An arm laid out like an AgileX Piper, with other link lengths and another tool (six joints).
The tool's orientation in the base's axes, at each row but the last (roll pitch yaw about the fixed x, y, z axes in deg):
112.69, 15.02, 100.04
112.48, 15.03, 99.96
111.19, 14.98, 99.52
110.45, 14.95, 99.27
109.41, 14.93, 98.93
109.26, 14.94, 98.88
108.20, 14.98, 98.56
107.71, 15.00, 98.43
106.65, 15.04, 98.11
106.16, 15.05, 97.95
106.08, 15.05, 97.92
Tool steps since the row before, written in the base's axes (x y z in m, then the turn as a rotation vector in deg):
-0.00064, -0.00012, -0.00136, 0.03, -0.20, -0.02
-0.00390, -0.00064, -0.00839, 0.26, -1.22, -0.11
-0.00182, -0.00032, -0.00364, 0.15, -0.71, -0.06
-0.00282, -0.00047, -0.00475, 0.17, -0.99, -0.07
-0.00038, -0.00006, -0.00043, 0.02, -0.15, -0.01
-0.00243, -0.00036, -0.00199, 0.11, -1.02, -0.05
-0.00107, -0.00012, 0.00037, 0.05, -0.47, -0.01
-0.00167, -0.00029, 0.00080, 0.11, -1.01, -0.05
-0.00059, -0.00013, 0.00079, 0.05, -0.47, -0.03
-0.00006, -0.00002, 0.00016, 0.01, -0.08, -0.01
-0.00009, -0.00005, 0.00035, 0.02, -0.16, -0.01
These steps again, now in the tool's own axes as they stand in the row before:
0.00035, -0.00146, -0.00009, -0.19, -0.07, 0.02
0.00222, -0.00899, -0.00056, -1.18, -0.38, 0.21
0.00093, -0.00395, -0.00045, -0.68, -0.22, 0.12
0.00122, -0.00530, -0.00107, -0.95, -0.30, 0.12
0.00011, -0.00052, -0.00022, -0.14, -0.05, 0.01
0.00053, -0.00262, -0.00169, -0.98, -0.31, 0.06
-0.00006, 0.00001, -0.00114, -0.45, -0.13, 0.02
-0.00025, 0.00021, -0.00185, -0.97, -0.31, 0.06
-0.00025, 0.00055, -0.00079, -0.45, -0.15, 0.03
-0.00005, 0.00013, -0.00010, -0.08, -0.03, 0.01
-0.00013, 0.00029, -0.00018, -0.15, -0.05, 0.01

